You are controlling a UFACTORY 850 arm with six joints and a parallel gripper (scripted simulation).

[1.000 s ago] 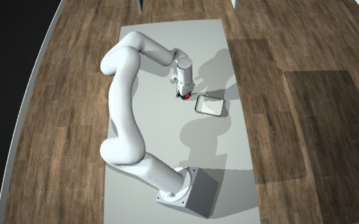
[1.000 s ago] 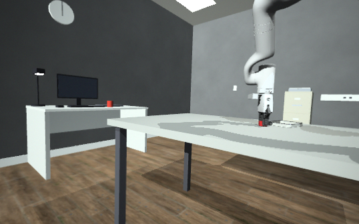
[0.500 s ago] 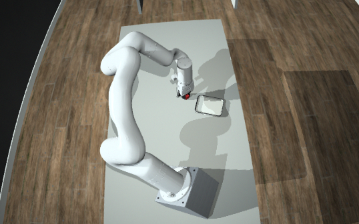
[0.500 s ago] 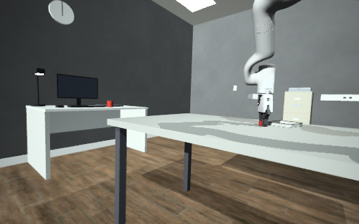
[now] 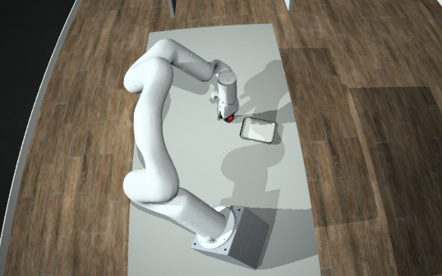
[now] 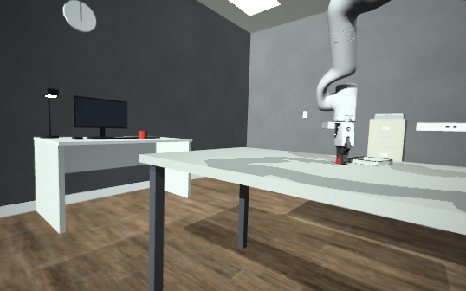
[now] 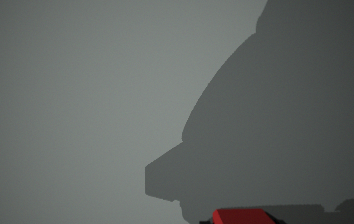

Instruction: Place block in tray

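Right now the white tray is 16 cm to the right of my hand, 5 cm behind it and 1 cm below it. Round my hand: red block (1 cm below).
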